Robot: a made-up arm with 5 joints.
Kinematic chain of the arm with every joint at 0, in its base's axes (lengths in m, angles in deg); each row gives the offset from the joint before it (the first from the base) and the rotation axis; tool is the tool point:
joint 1: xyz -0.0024 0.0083 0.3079 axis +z
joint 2: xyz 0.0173 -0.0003 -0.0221 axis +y
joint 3: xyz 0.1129 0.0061 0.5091 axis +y
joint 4: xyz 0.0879 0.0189 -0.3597 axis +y
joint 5: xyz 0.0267 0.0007 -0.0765 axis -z
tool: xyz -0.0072 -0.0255 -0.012
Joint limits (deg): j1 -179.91..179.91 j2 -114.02..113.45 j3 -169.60..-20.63 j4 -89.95..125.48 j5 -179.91..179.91
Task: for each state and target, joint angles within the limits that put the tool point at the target. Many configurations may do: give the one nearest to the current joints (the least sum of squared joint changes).
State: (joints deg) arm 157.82 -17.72 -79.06 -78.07 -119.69
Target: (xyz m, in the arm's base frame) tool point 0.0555 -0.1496 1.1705
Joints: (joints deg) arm 121.99 -35.67 -113.08 -60.40 -125.99
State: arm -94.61 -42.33 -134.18 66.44 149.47
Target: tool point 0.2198 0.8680 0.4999
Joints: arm -101.20 -93.91 -154.91 67.91 148.72
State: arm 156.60 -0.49 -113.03 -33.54 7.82
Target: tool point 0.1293 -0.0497 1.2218
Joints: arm 156.61 -32.87 -124.30 -37.40 6.91
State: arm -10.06 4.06 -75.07 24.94 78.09
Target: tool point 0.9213 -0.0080 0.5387
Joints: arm -2.73 47.31 -125.75 3.96 79.28
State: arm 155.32 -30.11 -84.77 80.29 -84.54
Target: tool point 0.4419 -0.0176 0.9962
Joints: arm 178.64 -70.14 -110.72 75.42 -83.53
